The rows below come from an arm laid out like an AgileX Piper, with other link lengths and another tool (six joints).
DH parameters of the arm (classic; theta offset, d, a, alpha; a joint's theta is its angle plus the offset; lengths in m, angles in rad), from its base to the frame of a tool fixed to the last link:
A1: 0 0.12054 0 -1.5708
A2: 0.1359 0 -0.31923 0
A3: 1.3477 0 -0.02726 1.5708
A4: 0 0.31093 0 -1.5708
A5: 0 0 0 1.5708
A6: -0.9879 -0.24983 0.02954 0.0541
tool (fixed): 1.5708 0.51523 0 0
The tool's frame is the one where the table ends.
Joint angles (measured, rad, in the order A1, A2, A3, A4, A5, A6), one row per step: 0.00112, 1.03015, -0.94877, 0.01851, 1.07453, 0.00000; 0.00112, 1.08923, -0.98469, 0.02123, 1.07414, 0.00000; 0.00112, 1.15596, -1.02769, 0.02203, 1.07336, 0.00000; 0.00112, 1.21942, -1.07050, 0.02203, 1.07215, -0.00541; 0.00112, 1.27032, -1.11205, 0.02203, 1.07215, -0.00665; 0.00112, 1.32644, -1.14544, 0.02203, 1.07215, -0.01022
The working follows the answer.
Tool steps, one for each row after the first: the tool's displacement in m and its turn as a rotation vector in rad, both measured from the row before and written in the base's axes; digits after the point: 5 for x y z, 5 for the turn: 0.01288, 0.00064, -0.00337, 0.00269, 0.02277, -0.00002; 0.01533, 0.00020, -0.00376, 0.00077, 0.02295, -0.00004; 0.01547, 0.00005, -0.00374, -0.00236, 0.01933, 0.00485; 0.01383, 0.00002, -0.00093, -0.00053, 0.00933, 0.00113; 0.01246, 0.00004, -0.00718, -0.00147, 0.02266, 0.00326
Tool pose at each row, in the base's axes (x y z in m, rotation vector in rad; rounded; the steps above come from the unrounded poses): 0.31860, -0.03539, 0.21373, 0.76379, 2.49318, 0.19636; 0.33148, -0.03475, 0.21036, 0.77126, 2.51482, 0.19207; 0.34681, -0.03455, 0.20660, 0.77805, 2.53644, 0.18520; 0.36228, -0.03450, 0.20286, 0.77644, 2.55646, 0.17707; 0.37611, -0.03448, 0.20194, 0.77740, 2.56566, 0.17352; 0.38857, -0.03444, 0.19476, 0.77897, 2.58819, 0.16474

